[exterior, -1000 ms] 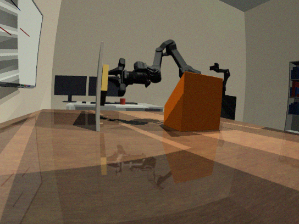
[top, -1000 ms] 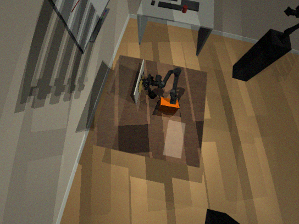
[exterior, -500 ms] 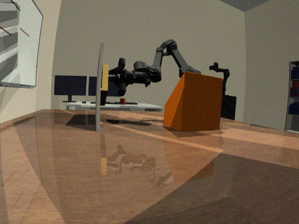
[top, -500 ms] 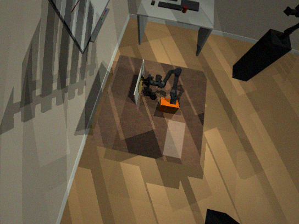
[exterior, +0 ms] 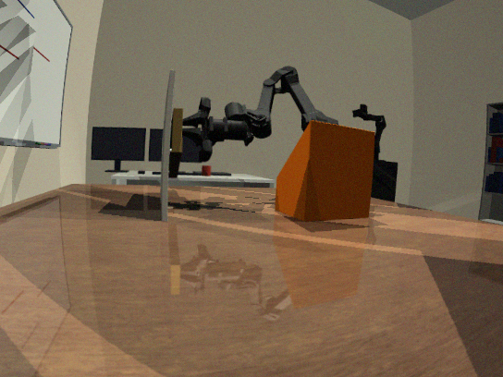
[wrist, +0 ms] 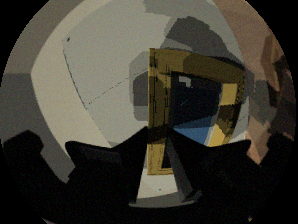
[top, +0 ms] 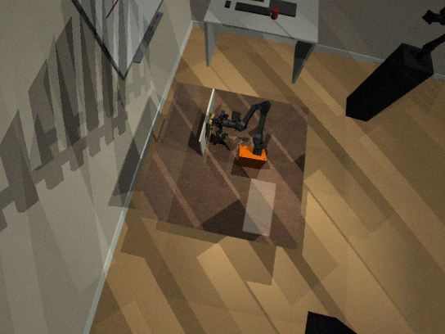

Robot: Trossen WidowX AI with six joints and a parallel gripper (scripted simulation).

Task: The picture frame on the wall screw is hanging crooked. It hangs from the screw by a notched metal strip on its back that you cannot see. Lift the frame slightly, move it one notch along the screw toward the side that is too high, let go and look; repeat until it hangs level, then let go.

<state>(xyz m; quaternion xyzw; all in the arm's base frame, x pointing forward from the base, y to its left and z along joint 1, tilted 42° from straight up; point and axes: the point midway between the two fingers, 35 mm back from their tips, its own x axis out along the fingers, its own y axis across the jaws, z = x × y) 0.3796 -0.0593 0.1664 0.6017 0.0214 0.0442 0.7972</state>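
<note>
My gripper tip is 20 mm to the right of the picture frame and 50 mm above it. From my gripper tip the other things lie so: wall panel: 20 mm ahead, 10 mm to the left, 60 mm below.
</note>
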